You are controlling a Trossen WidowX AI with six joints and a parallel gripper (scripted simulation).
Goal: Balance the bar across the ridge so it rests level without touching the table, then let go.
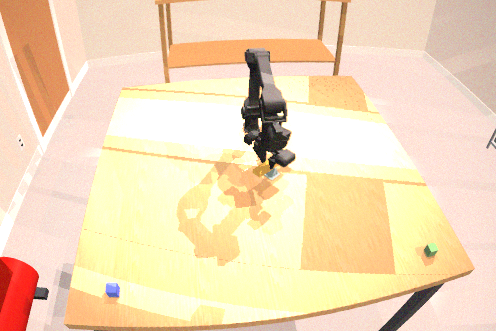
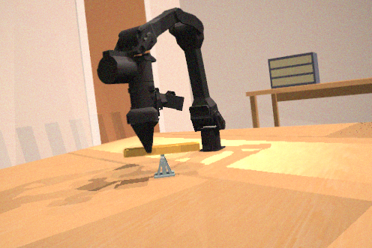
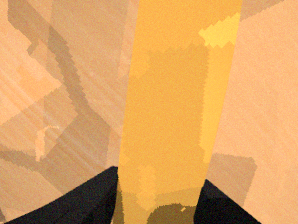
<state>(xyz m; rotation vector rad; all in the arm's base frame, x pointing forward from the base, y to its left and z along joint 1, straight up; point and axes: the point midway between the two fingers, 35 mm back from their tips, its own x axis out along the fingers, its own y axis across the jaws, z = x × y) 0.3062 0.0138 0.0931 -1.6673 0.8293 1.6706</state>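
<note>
The yellow bar is 20 mm behind my gripper tip and 20 mm to the left of it. Also, from my gripper tip: green cube (430 mm ahead, 490 mm to the left, 40 mm below); blue cube (430 mm ahead, 510 mm to the right, 40 mm below).
</note>
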